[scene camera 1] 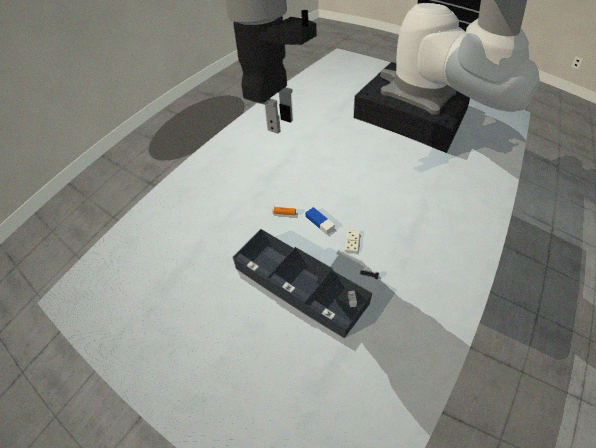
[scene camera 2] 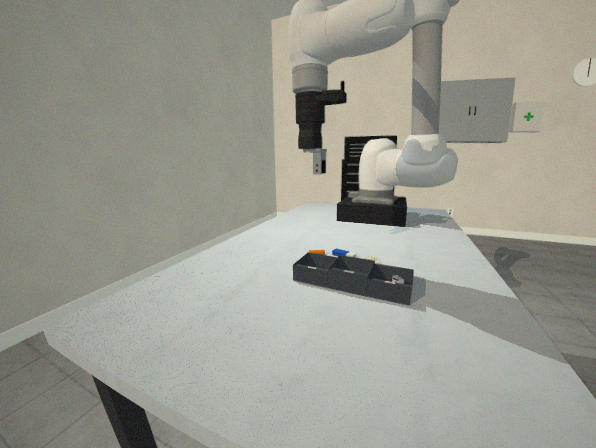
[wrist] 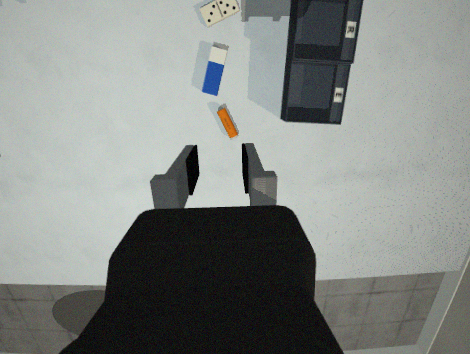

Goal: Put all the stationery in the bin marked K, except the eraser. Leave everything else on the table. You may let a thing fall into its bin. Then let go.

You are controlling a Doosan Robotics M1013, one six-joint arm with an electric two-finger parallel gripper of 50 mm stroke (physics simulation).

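My gripper is open and empty, high above the table on the robot-base side of the orange battery. The bin marked K is the right-hand compartment of the black tray in the scene views. A small grey piece, perhaps a sharpener, lies inside it. The blue and white eraser lies on the table between the battery and the domino. Bin K does not show in the wrist view.
The orange battery, the domino and a small black piece lie on the table behind the tray. Bins marked R and E are the tray's other compartments.
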